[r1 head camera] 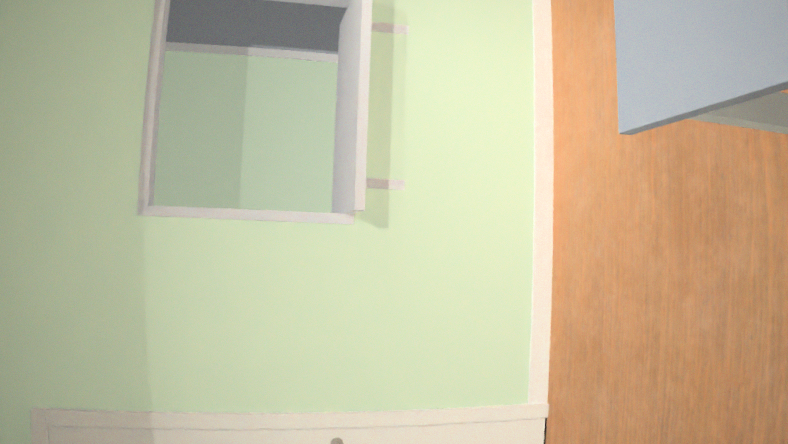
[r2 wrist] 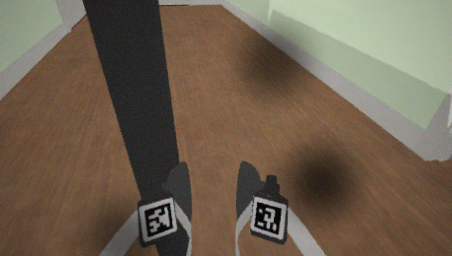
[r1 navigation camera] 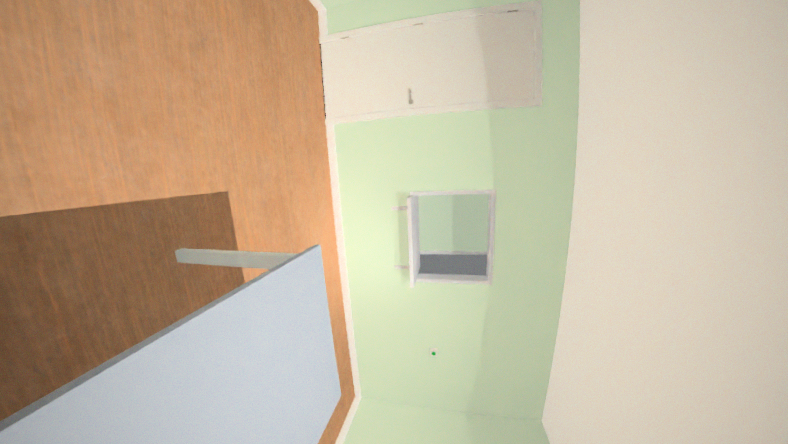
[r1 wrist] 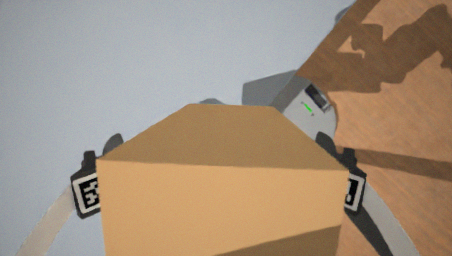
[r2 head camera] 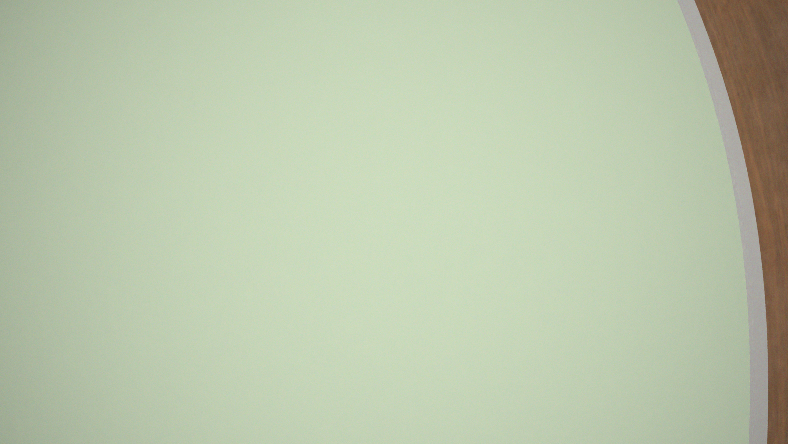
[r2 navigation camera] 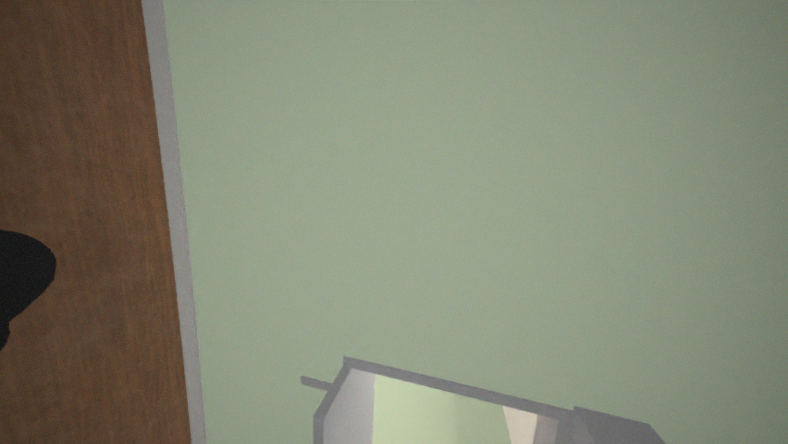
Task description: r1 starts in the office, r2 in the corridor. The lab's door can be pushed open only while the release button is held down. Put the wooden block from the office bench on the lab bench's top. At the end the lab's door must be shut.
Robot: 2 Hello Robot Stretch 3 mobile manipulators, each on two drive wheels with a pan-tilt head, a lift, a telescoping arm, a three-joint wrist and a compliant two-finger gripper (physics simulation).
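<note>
The r1 gripper (r1 wrist: 220, 145) is shut on the light-brown wooden block (r1 wrist: 220, 215), which fills the lower middle of the r1 wrist view. The block is held over the blue-grey office bench (r1 wrist: 100, 60) (r1 head camera: 700, 49) (r1 navigation camera: 248, 358), near the bench's edge. A small green button (r1 navigation camera: 433, 352) is on the office wall in the r1 navigation view. The r2 gripper (r2 wrist: 214, 175) is open, with its fingers a little apart and no object between them, above the corridor floor. The lab bench does not show. I cannot tell whether the lab's door shows.
A wall opening with a pale frame (r1 head camera: 248, 213) (r1 navigation camera: 491, 237) (r2 navigation camera: 457, 387) joins office and corridor. A shut pale door (r1 navigation camera: 441, 66) with a handle is beside it. A grey base with a green light (r1 wrist: 320, 122) is by the bench edge. A black bar (r2 wrist: 132, 85) crosses the r2 wrist view.
</note>
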